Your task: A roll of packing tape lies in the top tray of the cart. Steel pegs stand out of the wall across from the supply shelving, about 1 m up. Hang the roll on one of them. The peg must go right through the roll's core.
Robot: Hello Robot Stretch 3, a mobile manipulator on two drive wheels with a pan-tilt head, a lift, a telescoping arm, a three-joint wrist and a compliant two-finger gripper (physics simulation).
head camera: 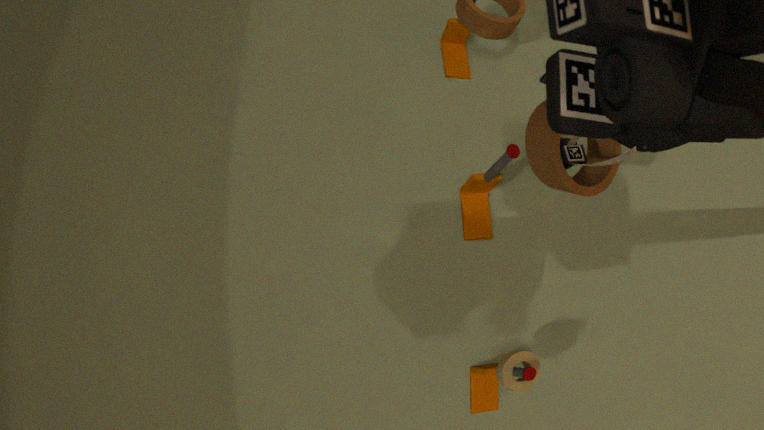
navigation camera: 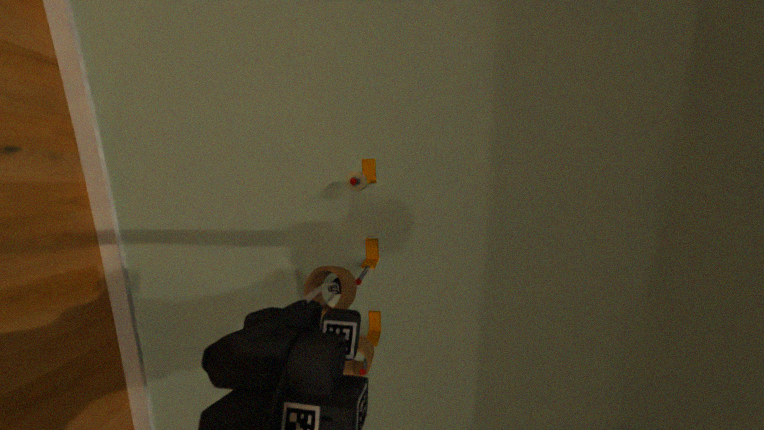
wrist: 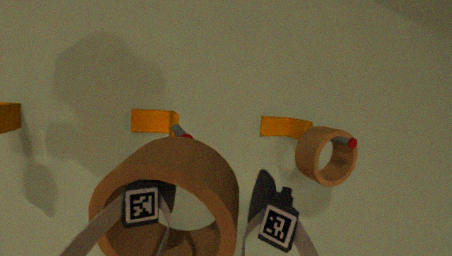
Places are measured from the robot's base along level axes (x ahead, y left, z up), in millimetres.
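Where they show: gripper, fingertip midpoint: (navigation camera: pixel 340 303) (wrist: pixel 215 181).
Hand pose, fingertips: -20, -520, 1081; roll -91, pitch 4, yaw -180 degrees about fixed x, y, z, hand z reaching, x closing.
Things, the pixels of their top centre, and the offset from my fingertips, as dx, dy, dz. "*": a spot on its surface instead. Level surfaces: height alone.
- packing tape at its top centre: (wrist: pixel 173 140) (head camera: pixel 531 142) (navigation camera: pixel 354 290) +29, +22, +34
- middle steel peg at a spot on its surface: (head camera: pixel 499 164) (wrist: pixel 178 130) (navigation camera: pixel 364 274) * +56, -115, +19
- brown roll at its top centre: (head camera: pixel 459 3) (wrist: pixel 330 128) (navigation camera: pixel 372 357) -177, -214, +30
- small tan ring at its top centre: (head camera: pixel 499 374) (navigation camera: pixel 366 181) +292, -41, +33
- Wood-coloured floor at its surface level: dz -1080
The brown roll of packing tape (head camera: pixel 545 152) (navigation camera: pixel 347 283) (wrist: pixel 200 157) hangs on one finger of my gripper (wrist: pixel 212 195). That finger is inside the core, under its upper wall in the wrist view; the other is outside, with gaps showing between the fingers and the roll's side wall. My gripper is open. The middle steel peg (head camera: pixel 499 164) (navigation camera: pixel 364 274) (wrist: pixel 179 131), red-tipped, stands outside the core. In the wrist view its tip shows just above the roll's upper edge; in the head view it shows left of the roll, apart from it.
Another brown roll (head camera: pixel 489 25) (navigation camera: pixel 367 348) (wrist: pixel 308 152) hangs on a neighbouring peg. A small tan ring (head camera: pixel 505 371) (navigation camera: pixel 362 186) surrounds the peg on the other side. Orange brackets (head camera: pixel 476 216) (navigation camera: pixel 372 249) (wrist: pixel 151 121) sit on the wall. Wood-coloured floor (navigation camera: pixel 42 213) shows beyond the baseboard (navigation camera: pixel 91 144).
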